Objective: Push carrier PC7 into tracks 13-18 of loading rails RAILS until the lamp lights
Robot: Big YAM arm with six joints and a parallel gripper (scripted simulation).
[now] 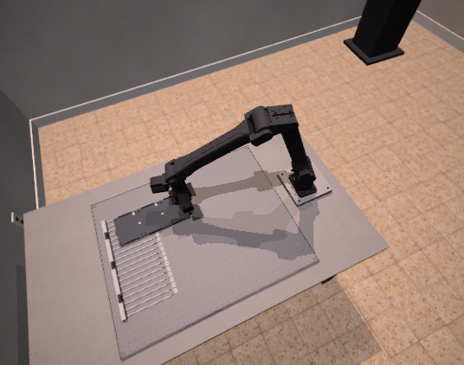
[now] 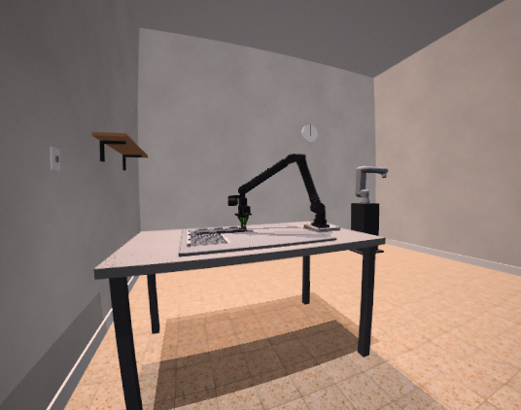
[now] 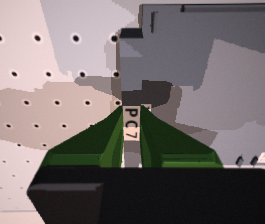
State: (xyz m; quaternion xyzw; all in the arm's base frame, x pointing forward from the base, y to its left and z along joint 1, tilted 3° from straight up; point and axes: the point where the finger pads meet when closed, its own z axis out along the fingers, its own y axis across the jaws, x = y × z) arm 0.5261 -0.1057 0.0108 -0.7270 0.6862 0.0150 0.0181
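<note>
Right now my hand is 16 cm short of the carrier PC7, 1 cm to the right of it and 1 cm above it.
</note>
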